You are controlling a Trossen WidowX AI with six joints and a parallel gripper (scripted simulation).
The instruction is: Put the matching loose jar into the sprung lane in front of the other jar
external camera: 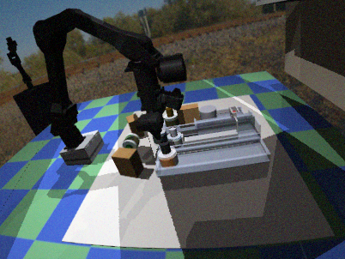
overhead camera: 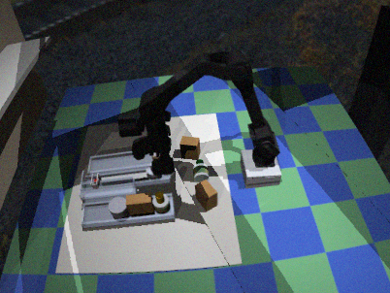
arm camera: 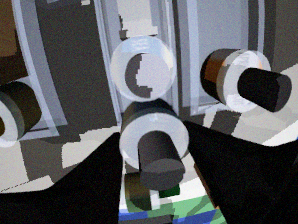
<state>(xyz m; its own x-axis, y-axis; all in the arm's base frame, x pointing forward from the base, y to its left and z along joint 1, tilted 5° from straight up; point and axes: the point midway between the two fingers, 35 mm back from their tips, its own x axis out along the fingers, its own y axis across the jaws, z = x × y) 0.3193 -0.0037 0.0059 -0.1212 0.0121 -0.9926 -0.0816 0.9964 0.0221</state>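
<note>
Right now the grey rack is 170 mm ahead of my gripper tip, 40 mm to the left of it and 40 mm below it. Also, from my gripper tip: grey cylinder: 150 mm ahead, 140 mm to the left, 30 mm below.
</note>
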